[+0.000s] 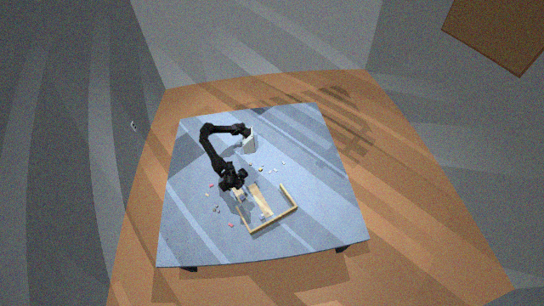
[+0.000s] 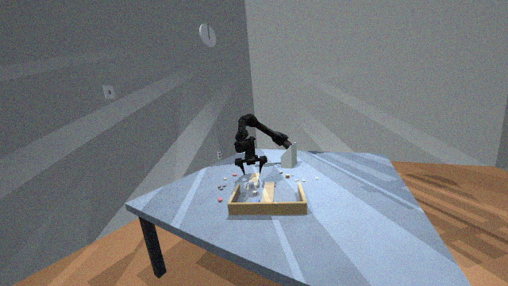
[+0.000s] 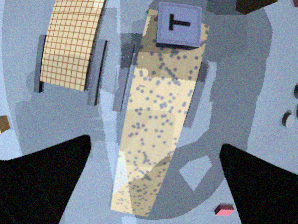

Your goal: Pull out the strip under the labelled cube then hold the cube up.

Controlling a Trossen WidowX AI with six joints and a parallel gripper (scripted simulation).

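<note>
Now: gripper tip 5 cm above the speckled tan strip, 2 cm past it and 1 cm to the left of it.
</note>
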